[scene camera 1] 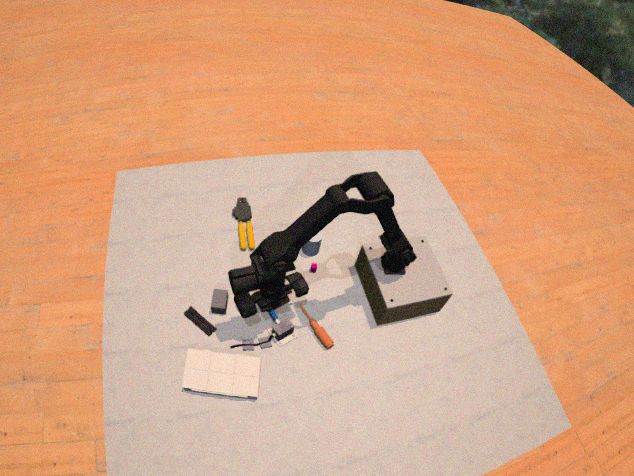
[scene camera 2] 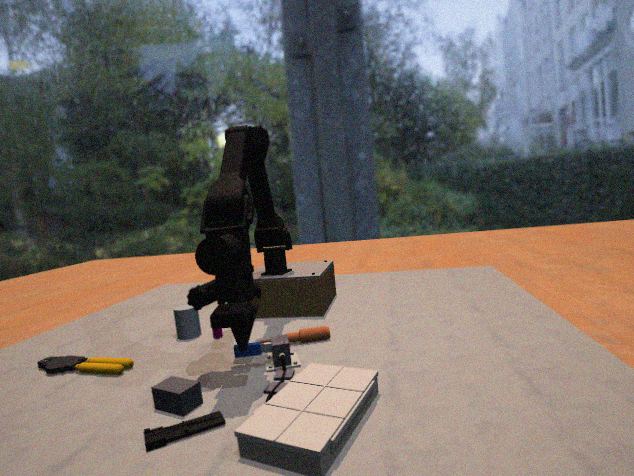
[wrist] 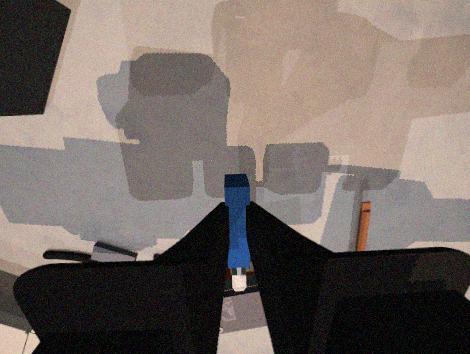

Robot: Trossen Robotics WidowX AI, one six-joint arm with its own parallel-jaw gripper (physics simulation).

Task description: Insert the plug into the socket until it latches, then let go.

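Places are measured from the arm's base along level axes (x ahead, y left, z up), in millimetres.
Pixels of known places: gripper, fingertip midpoint: [scene camera 1: 270, 309] [scene camera 2: 243, 349] [wrist: 236, 209]; arm's base, origin of the base link: [scene camera 1: 393, 265] [scene camera 2: 276, 272].
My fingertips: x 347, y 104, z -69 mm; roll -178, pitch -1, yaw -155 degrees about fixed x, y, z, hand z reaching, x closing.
For each thing: its middle in the pictures, then the offset to it from my fingertips. "spot": a spot on its surface instead.
- blue plug, body centre: [wrist: 237, 235] [scene camera 2: 253, 349] [scene camera 1: 273, 314] 7 mm back, 15 mm left, 2 mm down
- socket, body centre: [wrist: 240, 283] [scene camera 2: 280, 351] [scene camera 1: 281, 330] 29 mm back, 58 mm left, 13 mm down
- orange screwdriver, body centre: [wrist: 355, 286] [scene camera 2: 293, 337] [scene camera 1: 315, 325] 122 mm back, 38 mm left, 22 mm down
- white tiled box, body centre: [scene camera 2: 315, 409] [scene camera 1: 221, 374] 130 mm ahead, 188 mm left, 18 mm down
- dark block, body centre: [scene camera 2: 177, 395] [scene camera 1: 219, 301] 141 mm ahead, 31 mm right, 18 mm down
- black bar, body centre: [scene camera 2: 185, 427] [scene camera 1: 199, 321] 195 mm ahead, 28 mm left, 27 mm down
- yellow-handled pliers, surface spot: [scene camera 2: 84, 364] [scene camera 1: 239, 226] spot: 92 mm ahead, 306 mm right, 16 mm down
- grey cylinder, body centre: [scene camera 2: 187, 321] [scene camera 1: 311, 242] 132 mm back, 238 mm right, 0 mm up
- magenta cube, body centre: [scene camera 2: 217, 331] [scene camera 1: 313, 268] 134 mm back, 158 mm right, 23 mm down
The blue plug [scene camera 1: 273, 314] [scene camera 2: 248, 349] [wrist: 238, 227] has a pale tip. My gripper [scene camera 1: 269, 307] [scene camera 2: 243, 347] [wrist: 236, 209] is shut on its blue body and holds it level, low over the mat. The socket [scene camera 1: 283, 329] [scene camera 2: 280, 349] [wrist: 242, 312] is a dark grey block on a white base plate, with a black cable running from its far side. The plug's tip points at the socket's near face and is very close to it. Whether the tip touches or enters the opening cannot be told; the fingers hide part of the socket in the wrist view.
An orange screwdriver [scene camera 1: 321, 334] [scene camera 2: 313, 334] [wrist: 364, 227] lies beside the socket. A white tiled box [scene camera 1: 221, 373] [scene camera 2: 307, 404], a dark block [scene camera 1: 219, 300] [scene camera 2: 177, 395], a black bar [scene camera 1: 199, 320] [scene camera 2: 184, 430], yellow-handled pliers [scene camera 1: 242, 223] [scene camera 2: 84, 364], a grey cylinder [scene camera 2: 187, 323] and a magenta cube [scene camera 1: 313, 267] stand around.
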